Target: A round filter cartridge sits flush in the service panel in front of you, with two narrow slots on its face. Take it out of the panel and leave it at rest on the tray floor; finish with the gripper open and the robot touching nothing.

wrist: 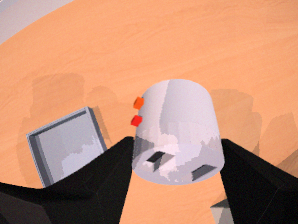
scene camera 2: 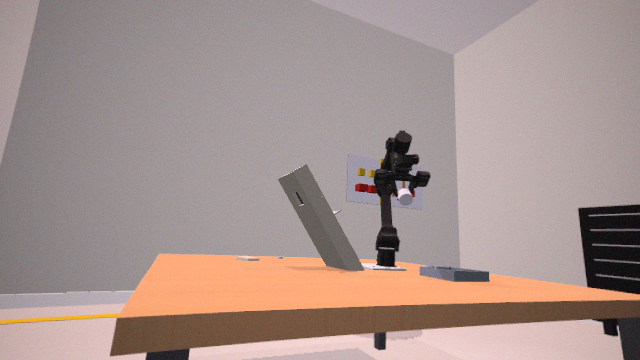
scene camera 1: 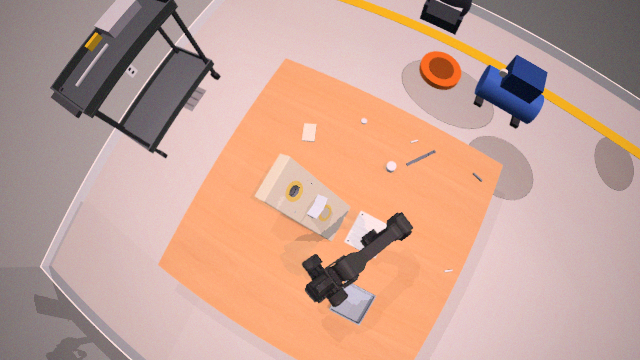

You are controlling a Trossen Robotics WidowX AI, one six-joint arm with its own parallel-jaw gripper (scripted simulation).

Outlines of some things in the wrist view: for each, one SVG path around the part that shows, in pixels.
My gripper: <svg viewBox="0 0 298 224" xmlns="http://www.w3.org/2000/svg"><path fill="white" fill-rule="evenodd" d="M221 139L223 160L225 160L225 165L223 165L220 171L223 188L225 188L227 201L229 201L231 216L233 216L231 218L233 218L234 224L298 224L298 177L291 176L289 173L270 164L269 161L262 160L262 157L253 155L247 149L239 147L234 141ZM134 136L125 136L124 139L112 145L108 151L104 151L96 159L90 160L90 163L80 168L80 171L77 169L71 175L64 177L64 179L57 181L53 185L45 186L45 188L36 189L29 188L29 186L0 183L0 224L120 224L121 213L124 210L124 202L130 186L130 177L132 177Z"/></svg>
A round filter cartridge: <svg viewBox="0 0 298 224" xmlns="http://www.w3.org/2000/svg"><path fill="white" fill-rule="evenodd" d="M162 80L160 83L154 84L142 97L137 97L137 100L134 101L133 108L138 109L138 116L134 116L132 120L133 127L137 127L133 149L133 172L140 176L141 179L149 181L149 183L164 185L200 183L200 181L216 176L221 171L223 165L225 165L225 160L223 160L222 140L220 131L218 131L216 112L214 112L212 97L210 97L208 89L202 87L196 81L188 79Z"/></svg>
